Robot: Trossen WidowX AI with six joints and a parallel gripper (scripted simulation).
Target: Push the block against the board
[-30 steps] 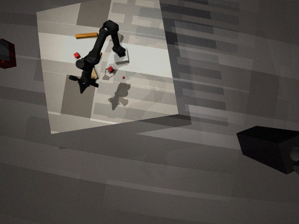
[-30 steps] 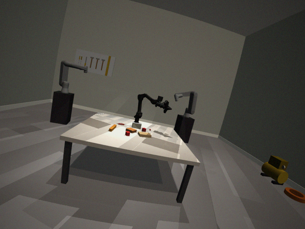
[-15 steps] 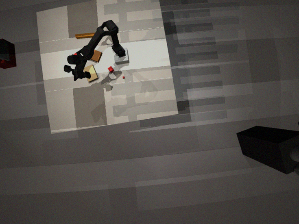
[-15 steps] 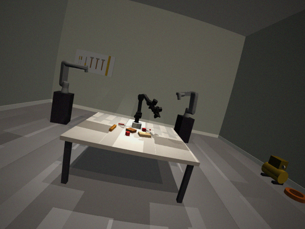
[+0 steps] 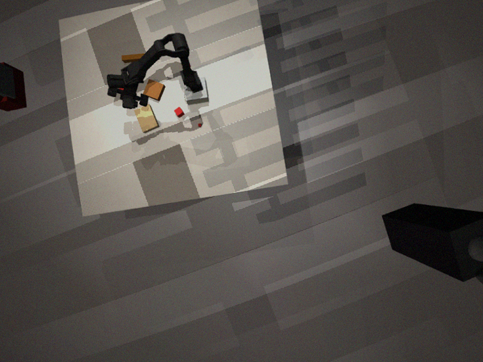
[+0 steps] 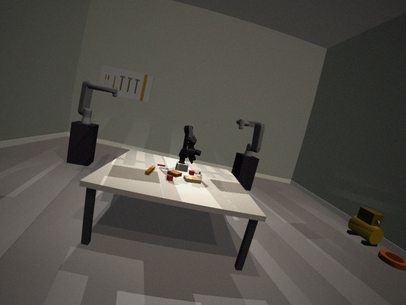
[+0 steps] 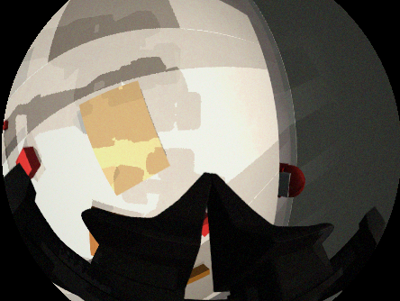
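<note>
The orange square block lies 13 cm behind my gripper tip, 11 cm to the right of it and 15 cm below it. Round my gripper tip: tiny red piece (33 cm behind, 19 cm to the left, 16 cm below); then tan board (3 cm behind, 5 cm to the left, 15 cm below); then orange bar (11 cm behind, 34 cm to the right, 15 cm below).
</note>
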